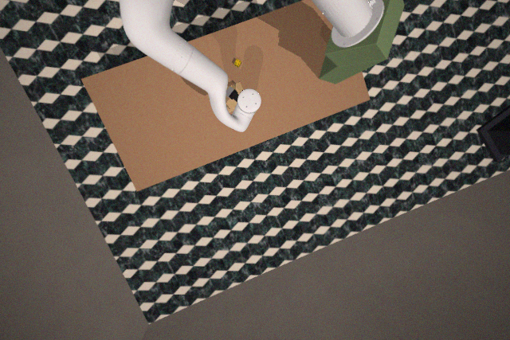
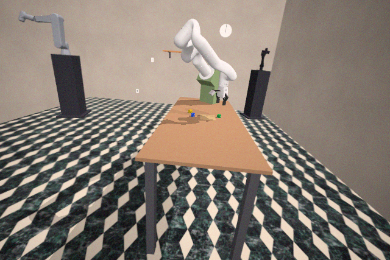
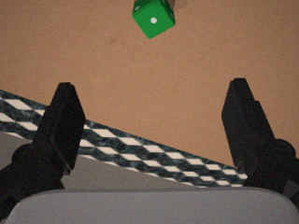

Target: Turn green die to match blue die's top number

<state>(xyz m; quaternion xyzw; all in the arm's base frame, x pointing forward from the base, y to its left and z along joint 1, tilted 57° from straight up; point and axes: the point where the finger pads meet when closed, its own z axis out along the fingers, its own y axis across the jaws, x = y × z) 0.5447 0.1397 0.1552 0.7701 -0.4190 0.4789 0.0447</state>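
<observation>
Now: the green die 12 cm below my hand. From my hand the other things lie so: tan mat (11 cm to the right, 14 cm below); blue die (3 cm behind, 24 cm to the right, 12 cm below); yellow die (14 cm behind, 25 cm to the right, 12 cm below).
</observation>
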